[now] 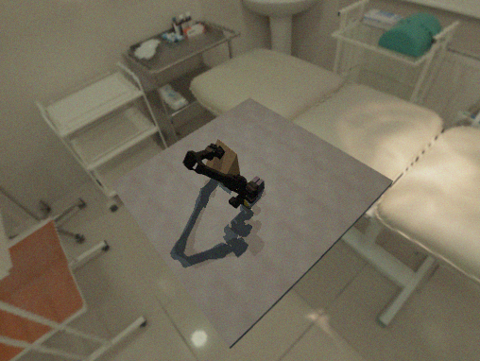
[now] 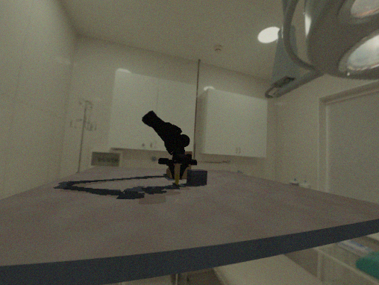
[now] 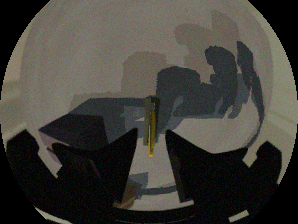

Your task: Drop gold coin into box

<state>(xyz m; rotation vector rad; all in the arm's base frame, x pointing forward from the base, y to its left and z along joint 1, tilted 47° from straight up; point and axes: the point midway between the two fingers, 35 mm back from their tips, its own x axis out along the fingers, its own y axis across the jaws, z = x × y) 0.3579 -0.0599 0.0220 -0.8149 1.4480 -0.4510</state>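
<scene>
My gripper tip is now right at the gold coin.
</scene>
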